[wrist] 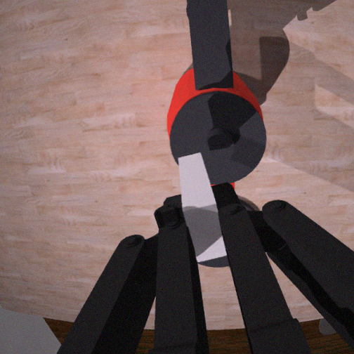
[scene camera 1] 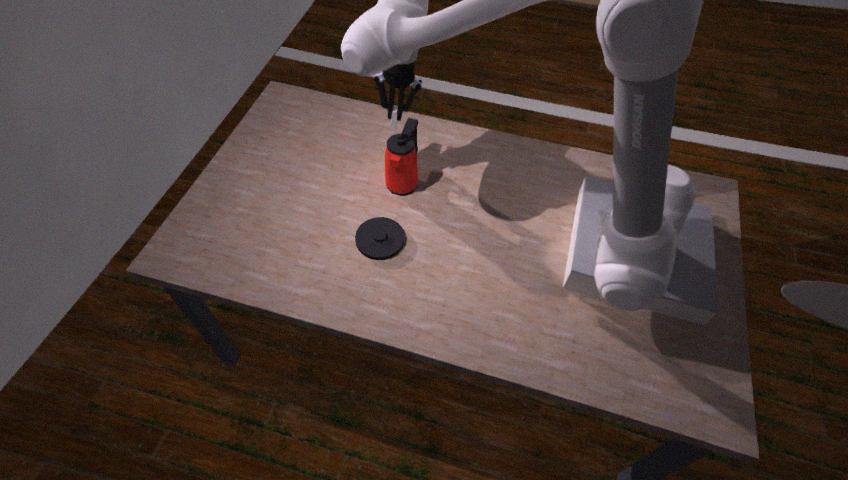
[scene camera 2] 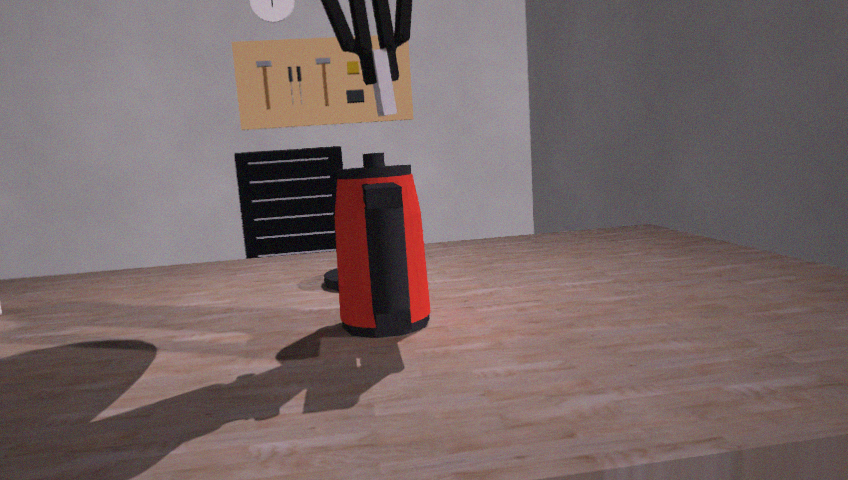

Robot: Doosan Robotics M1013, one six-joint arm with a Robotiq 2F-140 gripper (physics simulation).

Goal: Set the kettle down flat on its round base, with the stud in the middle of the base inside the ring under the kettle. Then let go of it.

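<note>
The red kettle point(scene camera 1: 401, 172) point(scene camera 2: 354, 255) point(wrist: 192, 125) stands upright on the table, with a black lid, a knob and a black handle point(scene camera 1: 410, 127) point(scene camera 2: 387, 261) point(wrist: 210, 45). Its underside and ring are hidden. The round black base point(scene camera 1: 370, 246) point(scene camera 2: 330, 280) point(wrist: 216, 263) lies flat beside the kettle, apart from it. Its central stud point(scene camera 1: 380, 236) shows in scene camera 1. The kettle partly hides the base in scene camera 2; the fingers mostly cover it in the wrist view. My gripper point(scene camera 1: 393, 118) point(scene camera 2: 385, 89) point(wrist: 194, 175) is shut and empty, pale pads together, above the kettle's height and not touching it.
The table point(scene camera 1: 267, 226) point(scene camera 2: 595, 333) carries the arm's mounting block point(scene camera 1: 586, 208) at the right in scene camera 1. A tool board point(scene camera 2: 249, 113) and a black drawer cabinet point(scene camera 2: 241, 202) stand out behind the table in scene camera 2.
</note>
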